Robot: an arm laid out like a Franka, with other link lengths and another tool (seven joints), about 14 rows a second.
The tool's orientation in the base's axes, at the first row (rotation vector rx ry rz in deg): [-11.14 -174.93 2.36]
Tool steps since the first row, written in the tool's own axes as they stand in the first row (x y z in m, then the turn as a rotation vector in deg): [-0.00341 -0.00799 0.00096 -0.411 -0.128 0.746]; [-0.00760 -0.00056 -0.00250 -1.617 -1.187 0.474]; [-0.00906 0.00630 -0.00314 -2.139 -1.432 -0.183]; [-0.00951 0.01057 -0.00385 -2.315 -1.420 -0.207]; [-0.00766 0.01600 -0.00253 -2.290 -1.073 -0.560]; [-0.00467 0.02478 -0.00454 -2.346 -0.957 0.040]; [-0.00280 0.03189 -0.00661 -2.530 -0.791 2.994]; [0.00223 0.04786 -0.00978 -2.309 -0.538 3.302]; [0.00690 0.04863 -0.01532 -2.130 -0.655 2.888]
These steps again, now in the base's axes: [0.00229 -0.00838 -0.00097 0.328 -0.196 -0.772]; [0.00765 -0.00147 0.00190 1.410 -1.394 -0.564]; [0.01001 0.00516 0.00220 1.950 -1.689 0.057]; [0.01105 0.00935 0.00274 2.128 -1.699 0.066]; [0.00979 0.01494 0.00139 2.176 -1.344 0.409]; [0.00811 0.02407 0.00336 2.196 -1.249 -0.197]; [0.00732 0.03141 0.00534 2.152 -1.172 -3.160]; [0.00462 0.04795 0.00839 1.939 -0.900 -3.457]; [0.00056 0.04943 0.01426 1.782 -0.984 -3.027]
